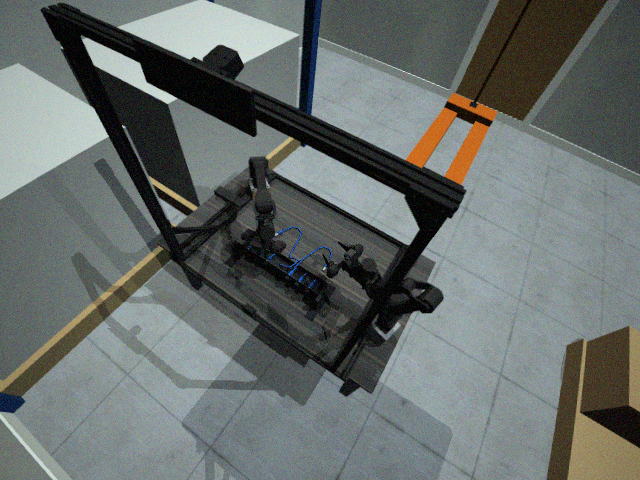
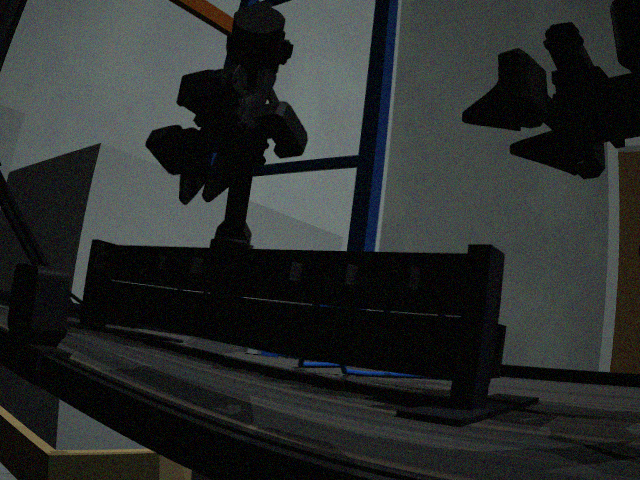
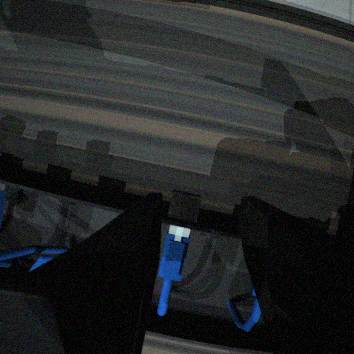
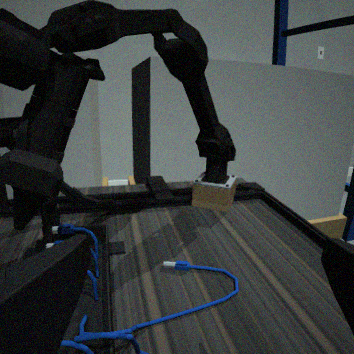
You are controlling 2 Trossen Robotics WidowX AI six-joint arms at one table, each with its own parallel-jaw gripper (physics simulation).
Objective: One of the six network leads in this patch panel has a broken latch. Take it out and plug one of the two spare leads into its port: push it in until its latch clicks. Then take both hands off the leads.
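Frame: origin at the left arm's base, x ahead, y left, z up, level; metres.
Seen in the pictures: left gripper, fingertip midpoint: (image 1: pixel 262 256) (image 2: pixel 193 201) (image 3: pixel 200 206) (image 4: pixel 19 224); right gripper, fingertip midpoint: (image 1: pixel 330 247) (image 2: pixel 488 134) (image 4: pixel 209 250); left arm's base, origin of the base link: (image 4: pixel 215 178); right arm's base, origin of the base link: (image 1: pixel 384 323).
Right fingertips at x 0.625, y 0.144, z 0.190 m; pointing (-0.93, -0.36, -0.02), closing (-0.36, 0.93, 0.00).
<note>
Pixels of each thing's top centre, then the offset from my right fingertips to it. "spot": a spot on its surface instead.
- black patch panel, middle of its top: (image 3: pixel 58 236) (image 2: pixel 259 252) (image 1: pixel 279 264) dx -0.074, dy -0.197, dz -0.150 m
- blue plug, surface spot: (image 4: pixel 67 230) spot: dx -0.211, dy -0.286, dz -0.172 m
The black patch panel (image 1: pixel 310 291) (image 2: pixel 318 295) (image 3: pixel 112 191) stands on the dark wooden table, with blue leads (image 1: pixel 292 267) running off its back. My left gripper (image 1: pixel 267 240) (image 2: pixel 201 192) (image 3: pixel 200 206) hovers above the panel's left end, fingers a little apart and empty. Below it, a blue plug (image 3: pixel 172 260) (image 4: pixel 67 230) with a white tip sits at the panel, clear of both fingers. A spare lead (image 4: pixel 182 265) (image 1: pixel 320 249) lies loose on the table behind the panel. My right gripper (image 1: pixel 334 257) (image 2: pixel 490 133) (image 4: pixel 209 250) is wide open and empty, raised off the panel's right end.
A black gantry frame (image 1: pixel 347 143) spans the table overhead. The left arm's base block (image 4: pixel 214 194) sits at the far table edge. A raised black rail (image 4: pixel 291 218) borders the table. A blue cable loop (image 3: pixel 246 312) lies near the left gripper's right finger.
</note>
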